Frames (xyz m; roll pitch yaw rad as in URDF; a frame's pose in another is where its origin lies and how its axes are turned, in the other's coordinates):
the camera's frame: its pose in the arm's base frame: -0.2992 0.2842 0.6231 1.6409 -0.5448 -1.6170
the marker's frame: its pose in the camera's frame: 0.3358 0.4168 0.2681 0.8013 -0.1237 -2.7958
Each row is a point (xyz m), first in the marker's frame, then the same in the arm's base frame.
Working: the marker's frame: its pose in the arm's base frame: -0.5993 0.2165 1.1367 -0.7115 0.8918 1.6837

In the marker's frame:
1: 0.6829 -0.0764 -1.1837
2: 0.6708 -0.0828 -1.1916
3: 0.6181 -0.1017 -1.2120
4: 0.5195 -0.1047 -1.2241
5: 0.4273 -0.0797 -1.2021
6: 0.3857 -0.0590 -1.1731
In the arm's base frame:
1: 0.2521 0.0817 0.0735
2: 0.2631 0.0739 0.0818
3: 0.2946 0.0417 0.1209
4: 0.3123 -0.0243 0.1931
5: 0.2857 -0.0853 0.2650
6: 0.2535 -0.1086 0.3027

